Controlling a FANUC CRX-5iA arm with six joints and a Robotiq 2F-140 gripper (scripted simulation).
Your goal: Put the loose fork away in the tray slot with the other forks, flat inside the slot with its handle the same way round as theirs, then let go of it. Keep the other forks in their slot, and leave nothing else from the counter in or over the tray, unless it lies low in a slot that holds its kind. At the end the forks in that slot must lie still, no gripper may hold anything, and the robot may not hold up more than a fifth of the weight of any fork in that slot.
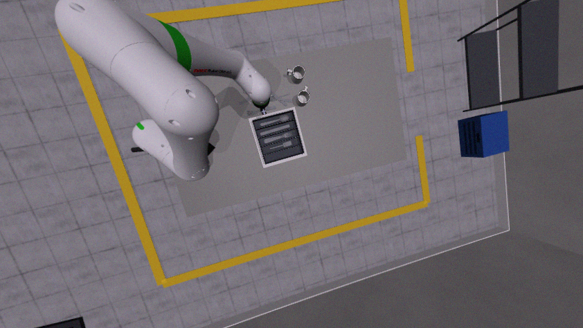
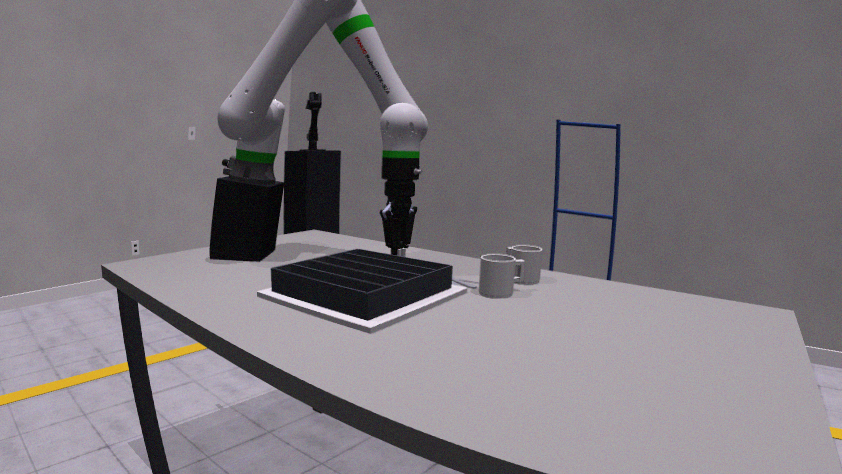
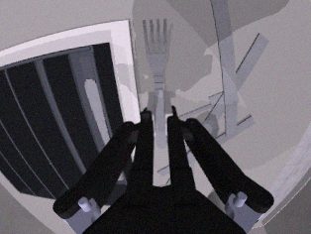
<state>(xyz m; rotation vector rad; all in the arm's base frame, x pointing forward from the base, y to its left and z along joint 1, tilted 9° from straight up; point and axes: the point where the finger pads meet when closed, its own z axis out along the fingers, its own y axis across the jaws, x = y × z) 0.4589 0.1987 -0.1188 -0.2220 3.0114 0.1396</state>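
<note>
My hand is 20 cm to the left of the slotted tray, 8 cm short of it and 1 cm below it.
</note>
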